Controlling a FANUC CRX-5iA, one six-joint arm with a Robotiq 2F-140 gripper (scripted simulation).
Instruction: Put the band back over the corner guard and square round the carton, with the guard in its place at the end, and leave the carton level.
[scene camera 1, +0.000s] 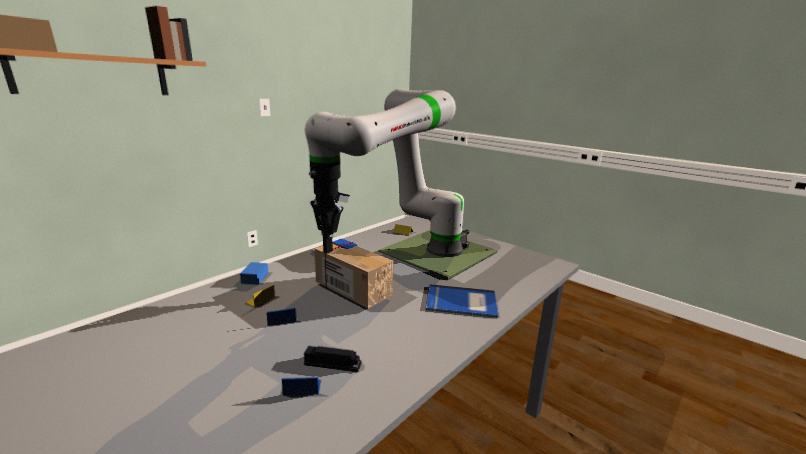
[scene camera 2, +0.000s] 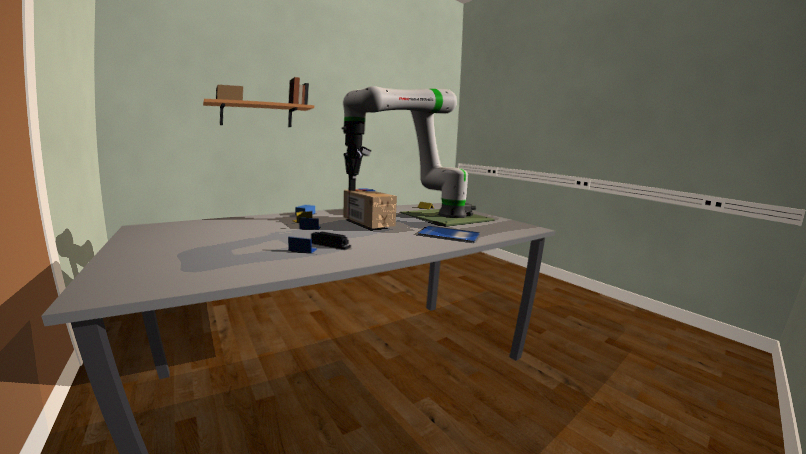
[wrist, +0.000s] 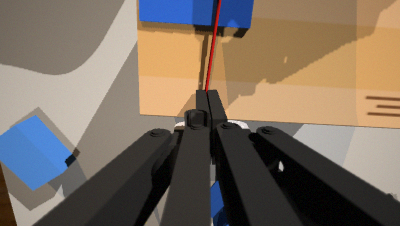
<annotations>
My gripper shows in scene camera 1 (328, 251), in scene camera 2 and in the wrist view. A brown carton shows in scene camera 1, in scene camera 2 and in the wrist view (307, 69). One and the same spot on the brown carton: (scene camera 1: 364, 277) is (scene camera 2: 370, 202). One and the same spot on my gripper: (scene camera 2: 353, 170) is (wrist: 278, 185).
</annotations>
